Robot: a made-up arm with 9 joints. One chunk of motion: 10 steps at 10 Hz.
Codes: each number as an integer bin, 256 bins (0 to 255) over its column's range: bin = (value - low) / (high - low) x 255, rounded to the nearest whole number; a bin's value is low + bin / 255 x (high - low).
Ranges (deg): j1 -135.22..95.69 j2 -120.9..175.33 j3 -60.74..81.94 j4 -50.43..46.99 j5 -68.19..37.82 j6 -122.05..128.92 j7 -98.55..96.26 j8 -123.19..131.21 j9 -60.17..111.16
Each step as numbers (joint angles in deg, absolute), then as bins.
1 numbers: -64.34 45.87 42.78 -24.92 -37.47 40.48 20.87 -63.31 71.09
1 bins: 78 144 185 67 74 165 156 60 195
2 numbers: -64.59 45.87 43.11 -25.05 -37.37 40.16 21.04 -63.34 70.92
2 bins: 78 144 186 66 74 165 157 60 195
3 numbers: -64.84 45.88 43.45 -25.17 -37.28 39.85 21.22 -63.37 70.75
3 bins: 78 144 186 66 74 164 157 60 195
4 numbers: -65.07 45.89 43.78 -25.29 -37.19 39.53 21.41 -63.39 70.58
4 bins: 77 144 187 66 75 164 157 60 195
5 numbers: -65.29 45.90 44.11 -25.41 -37.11 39.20 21.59 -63.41 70.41
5 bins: 77 144 187 65 75 164 157 60 194
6 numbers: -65.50 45.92 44.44 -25.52 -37.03 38.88 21.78 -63.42 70.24
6 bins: 77 144 188 65 75 164 158 60 194
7 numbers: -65.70 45.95 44.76 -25.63 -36.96 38.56 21.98 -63.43 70.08
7 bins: 77 144 189 65 75 163 158 60 194
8 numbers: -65.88 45.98 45.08 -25.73 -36.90 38.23 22.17 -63.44 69.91
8 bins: 77 144 189 65 75 163 158 60 194
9 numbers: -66.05 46.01 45.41 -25.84 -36.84 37.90 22.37 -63.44 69.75
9 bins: 76 144 190 64 75 163 158 60 193
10 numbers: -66.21 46.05 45.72 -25.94 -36.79 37.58 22.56 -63.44 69.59
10 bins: 76 144 190 64 76 162 159 60 193
